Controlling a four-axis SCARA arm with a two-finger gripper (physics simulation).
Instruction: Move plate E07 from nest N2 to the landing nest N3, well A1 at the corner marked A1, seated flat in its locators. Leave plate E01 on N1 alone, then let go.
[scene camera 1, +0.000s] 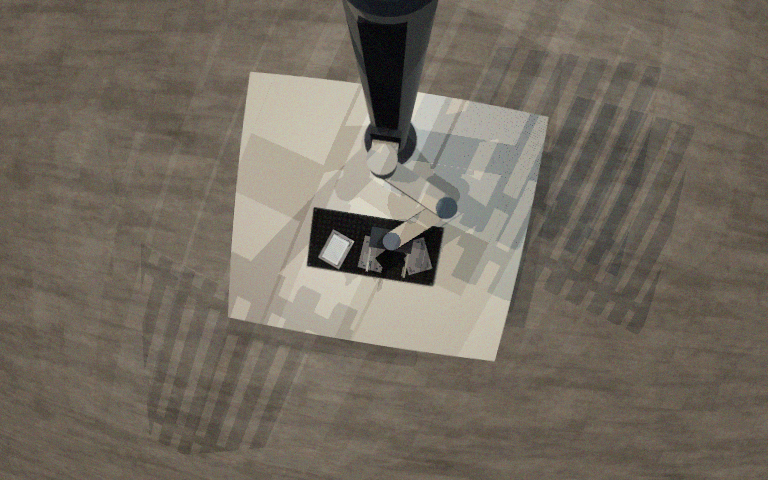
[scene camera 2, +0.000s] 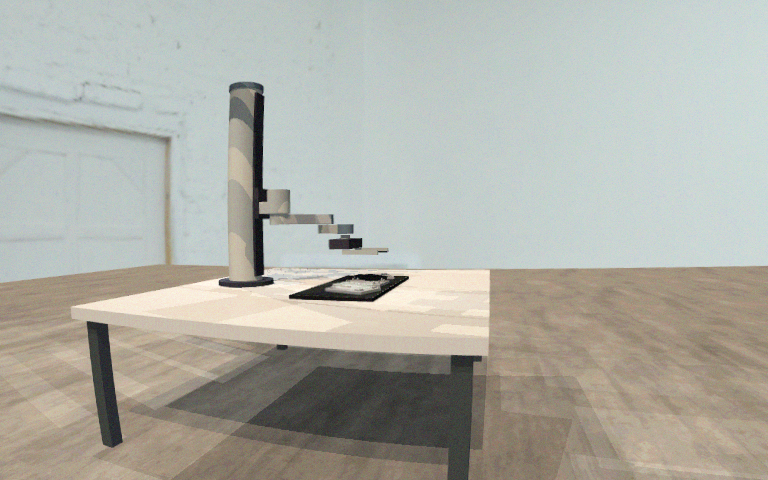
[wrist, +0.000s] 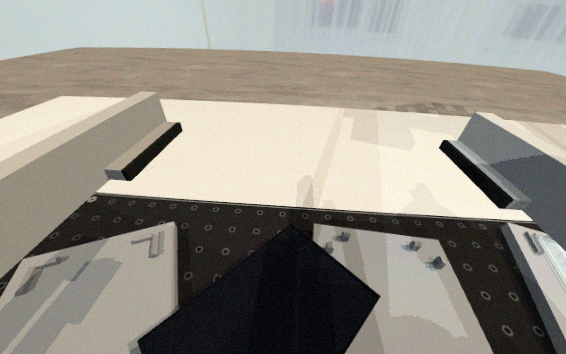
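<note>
My gripper (scene camera 1: 385, 272) (scene camera 2: 382, 250) (wrist: 310, 119) is open and empty, well above the nests. A plain black slab (scene camera 1: 390, 260) (scene camera 2: 370, 277) (wrist: 260, 295), possibly a dark plate, sits askew between the middle nest (scene camera 1: 374, 264) (wrist: 415, 295) and the right-hand nest (scene camera 1: 420, 257) (wrist: 115, 280), covering part of each in the wrist view. A pale plate (scene camera 1: 336, 249) (scene camera 2: 353, 285) (wrist: 557, 255) rests on the nest at the left in the overhead view. Small locators show on the middle and right-hand nests. No labels or A1 marks are readable, so I cannot tell which plate is E07.
The nests stand on a black perforated board (scene camera 1: 317, 220) (scene camera 2: 308, 294) (wrist: 210, 250), on a pale table (scene camera 1: 271, 113) (scene camera 2: 226, 316) (wrist: 240, 150). The arm's column (scene camera 1: 385, 62) (scene camera 2: 240, 186) rises behind the board. Shadows fall across the table and nests.
</note>
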